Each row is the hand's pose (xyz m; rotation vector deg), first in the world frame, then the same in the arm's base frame.
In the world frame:
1: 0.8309 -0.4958 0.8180 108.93 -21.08 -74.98
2: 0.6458 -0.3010 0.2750 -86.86 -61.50 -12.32
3: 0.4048 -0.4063 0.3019 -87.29 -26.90 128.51
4: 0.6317 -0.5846 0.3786 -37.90 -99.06 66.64
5: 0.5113 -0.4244 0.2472 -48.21 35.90 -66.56
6: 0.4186 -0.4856 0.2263 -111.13 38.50 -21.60
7: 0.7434 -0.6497 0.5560 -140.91 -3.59 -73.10
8: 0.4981 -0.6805 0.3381 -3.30 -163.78 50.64
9: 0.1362 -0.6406 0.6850 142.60 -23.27 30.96
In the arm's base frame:
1: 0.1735 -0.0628 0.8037 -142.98 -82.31 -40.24
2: -0.1858 0.4114 0.6894 53.63 -102.01 -39.93
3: -0.0931 0.4425 0.4438 60.99 157.99 -14.78
4: 0.1143 0.4007 0.6545 -54.24 145.46 17.73
5: -0.0852 0.4889 0.5553 42.09 -8.89 20.45
6: -0.0392 0.5367 0.4638 -11.36 -51.82 3.07
7: 0.2363 0.2410 0.7427 -3.70 -33.34 -57.65
8: 0.1849 0.4818 0.5237 -56.80 82.77 59.04
9: 0.2268 0.1780 0.1251 -70.24 -24.64 -70.56

